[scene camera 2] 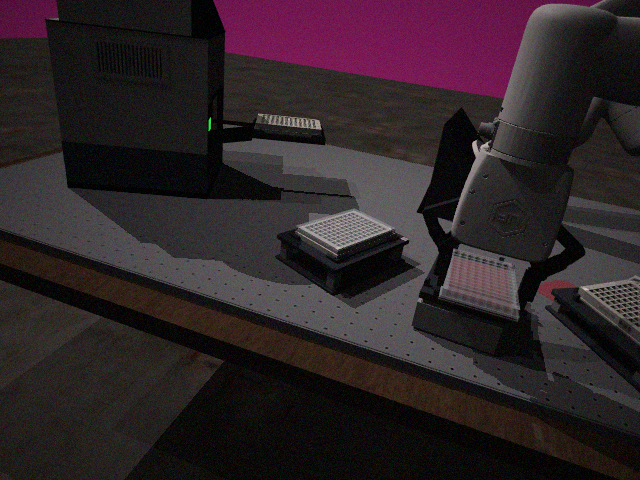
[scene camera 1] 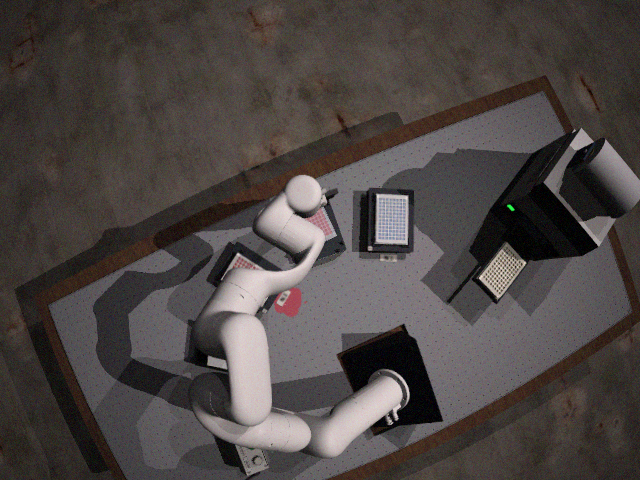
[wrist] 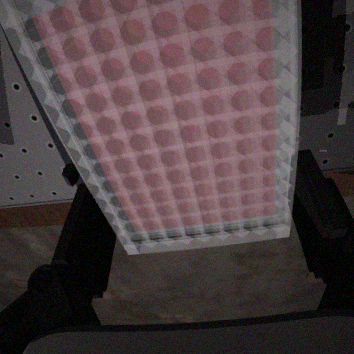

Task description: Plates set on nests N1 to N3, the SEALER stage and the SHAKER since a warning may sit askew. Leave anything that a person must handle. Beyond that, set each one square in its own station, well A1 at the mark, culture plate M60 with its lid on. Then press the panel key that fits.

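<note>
My gripper (scene camera 2: 484, 267) (wrist: 194, 190) is shut on a clear pink-filled well plate (scene camera 1: 321, 222) (scene camera 2: 481, 282) (wrist: 175, 116), one finger on each long side. It holds the plate low over a black nest (scene camera 1: 336, 246) (scene camera 2: 456, 326); I cannot tell if they touch. A second pink plate (scene camera 1: 241, 262) lies on a nest turned askew, partly under my arm, with a red spill (scene camera 1: 290, 305) beside it. A blue-white plate (scene camera 1: 391, 219) (scene camera 2: 345, 230) sits on the nest (scene camera 1: 369, 219) (scene camera 2: 332, 276) to the right. A white plate (scene camera 1: 501, 270) (scene camera 2: 288, 122) lies on the sealer stage.
The black sealer (scene camera 1: 528, 210) (scene camera 2: 147, 95) with a green light (scene camera 1: 510, 208) (scene camera 2: 210, 124) stands at the right end. My arm's base stands on a black pad (scene camera 1: 375, 357). A small key panel (scene camera 1: 252, 460) lies at the front edge. My arm hides a dark station (scene camera 1: 194, 354) at the left.
</note>
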